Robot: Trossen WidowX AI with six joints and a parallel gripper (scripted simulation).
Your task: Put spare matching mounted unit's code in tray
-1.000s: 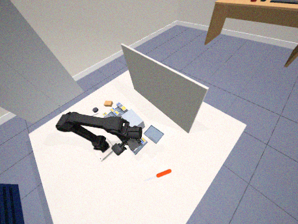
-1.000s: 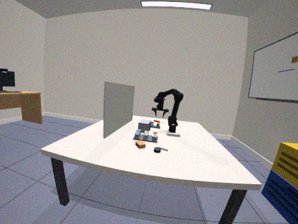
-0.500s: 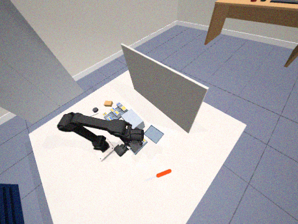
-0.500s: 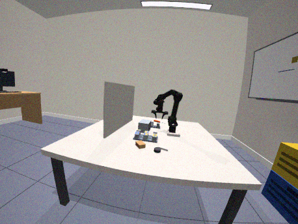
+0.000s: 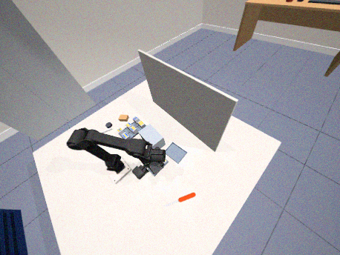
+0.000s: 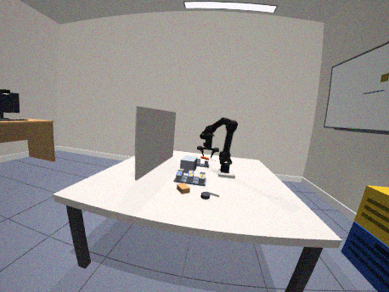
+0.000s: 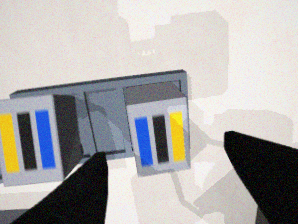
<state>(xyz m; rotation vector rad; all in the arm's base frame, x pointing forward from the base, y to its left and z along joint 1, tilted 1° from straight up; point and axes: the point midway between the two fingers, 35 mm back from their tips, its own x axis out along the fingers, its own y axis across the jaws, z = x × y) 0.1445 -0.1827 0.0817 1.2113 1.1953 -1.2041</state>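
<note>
The grey spare block lies 30 mm below my gripper tip. The rest, counted from my gripper tip: grey rack 40 mm ahead, 60 mm below; then flat grey tray 180 mm ahead, 20 mm to the right, 70 mm below; then grey mounted unit 140 mm ahead, 170 mm to the left, 20 mm below.
</note>
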